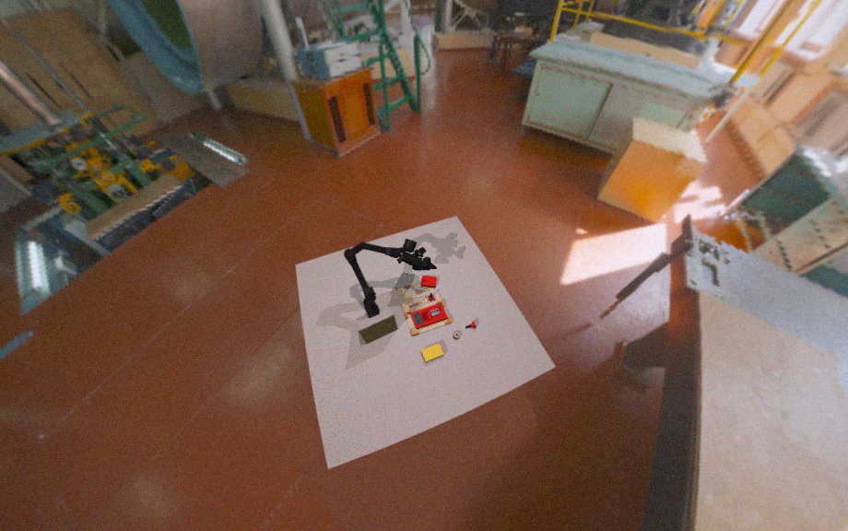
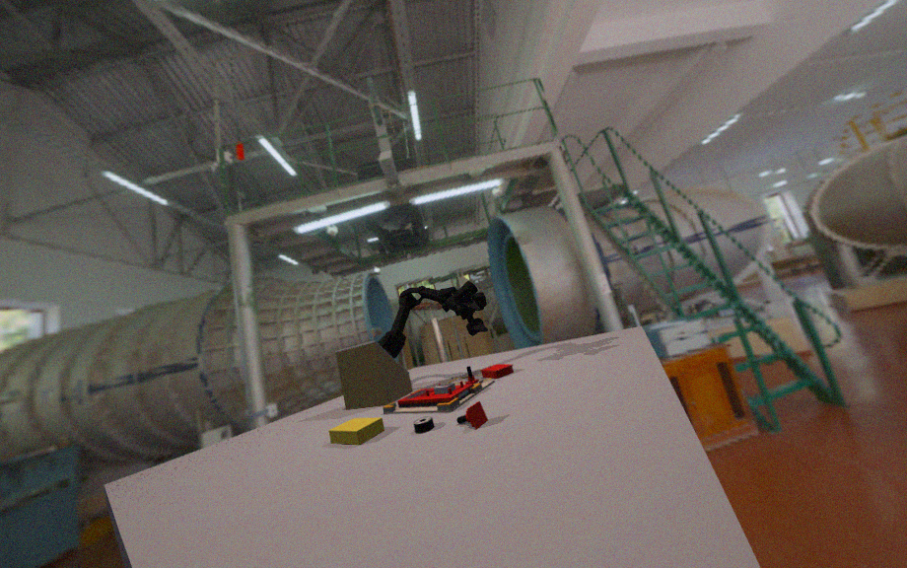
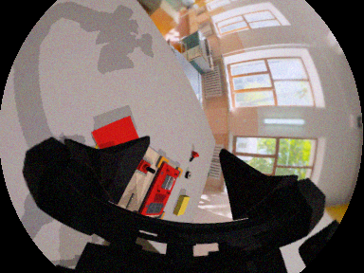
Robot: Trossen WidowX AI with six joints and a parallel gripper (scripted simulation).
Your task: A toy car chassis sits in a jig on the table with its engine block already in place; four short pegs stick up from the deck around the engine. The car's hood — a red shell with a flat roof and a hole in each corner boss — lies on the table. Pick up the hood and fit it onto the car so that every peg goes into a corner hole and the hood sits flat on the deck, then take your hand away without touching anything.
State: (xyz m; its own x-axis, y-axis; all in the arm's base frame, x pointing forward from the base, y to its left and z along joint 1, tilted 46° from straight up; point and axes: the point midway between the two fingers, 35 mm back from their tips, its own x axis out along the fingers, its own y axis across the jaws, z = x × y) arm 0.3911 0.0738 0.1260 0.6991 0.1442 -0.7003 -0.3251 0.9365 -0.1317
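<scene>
The red hood is 20 mm behind my gripper tip, 30 mm to the left of it and 170 mm below it. The rest, counted from my gripper tip: yellow block (170 mm behind, 420 mm to the right, 170 mm below); then black wheel (370 mm to the right, 180 mm below).
</scene>
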